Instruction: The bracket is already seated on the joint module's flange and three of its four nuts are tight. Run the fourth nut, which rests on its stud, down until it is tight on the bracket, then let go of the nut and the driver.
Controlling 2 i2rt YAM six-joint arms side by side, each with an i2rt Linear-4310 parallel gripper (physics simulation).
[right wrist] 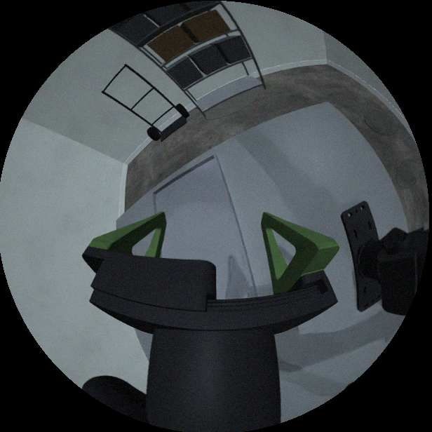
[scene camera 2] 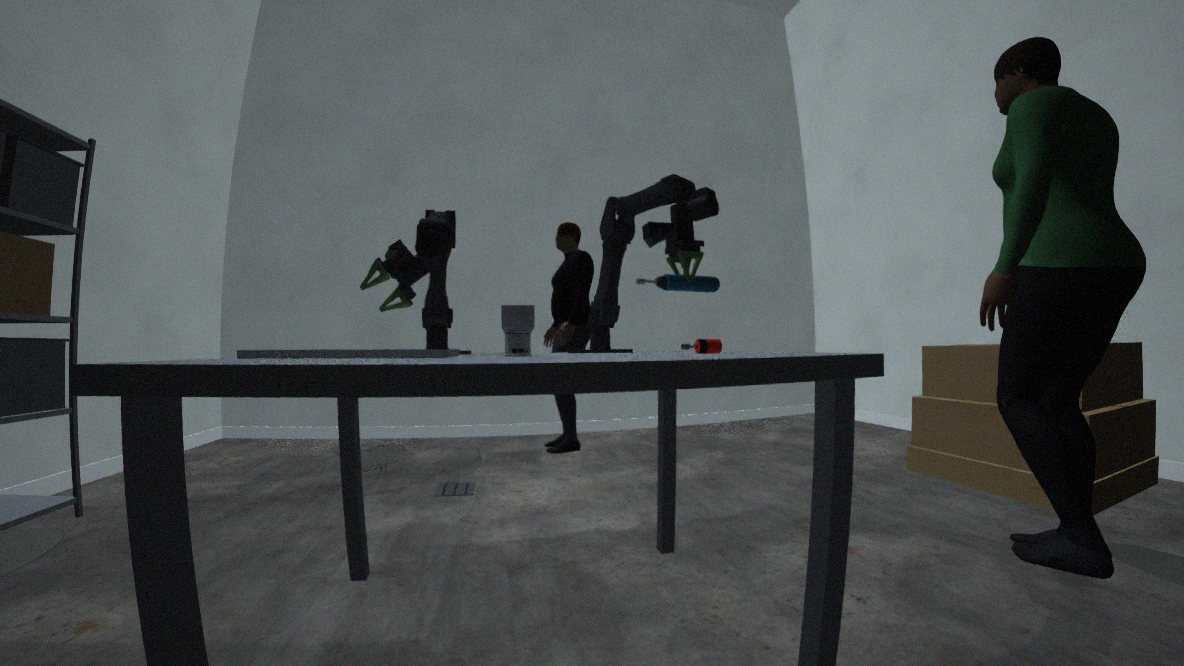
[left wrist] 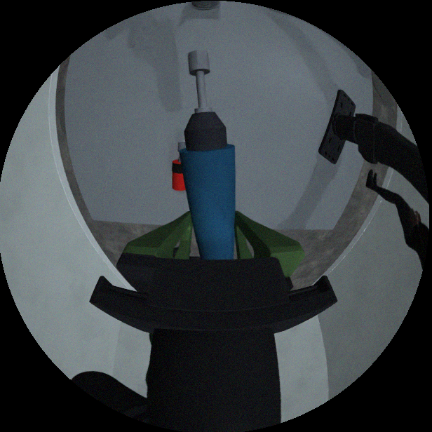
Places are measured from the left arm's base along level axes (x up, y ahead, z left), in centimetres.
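Pixels of known places: left gripper, fingertip midpoint: [scene camera 2: 686,282]; right gripper, fingertip midpoint: [scene camera 2: 370,299]; left arm's base at its link origin: [scene camera 2: 600,352].
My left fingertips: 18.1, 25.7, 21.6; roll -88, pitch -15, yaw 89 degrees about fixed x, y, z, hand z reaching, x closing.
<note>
Ahead of a thing's pixels: the offset from my left fingertips to its middle, as dx, dy, dz.
A blue driver {-0.2, +0.7, -2.0} [scene camera 2: 692,283] [left wrist: 212,195] with a dark collar and a grey socket tip lies level in my left gripper [scene camera 2: 684,276] [left wrist: 212,216], which is shut on its body and holds it well above the table. The socket points left in scene camera 2. The grey joint module {-14.4, +12.7, -41.1} [scene camera 2: 518,331] stands upright on the table, left of the driver and lower; its edge shows at the top of the left wrist view [left wrist: 205,5]. The bracket, studs and nuts are too small or dark to tell. My right gripper [scene camera 2: 387,291] [right wrist: 213,217] is open and empty, above the table's left part.
A red and black driver {-16.4, +6.4, +1.6} [scene camera 2: 707,346] [left wrist: 178,175] lies on the table [scene camera 2: 496,377] below the blue one. A flat grey tray or panel {-17.3, +19.2, -75.7} [scene camera 2: 347,353] [right wrist: 192,210] lies at the left. One person [scene camera 2: 569,281] stands behind the table; another [scene camera 2: 1055,190] stands at the right near brown boxes [scene camera 2: 960,422].
</note>
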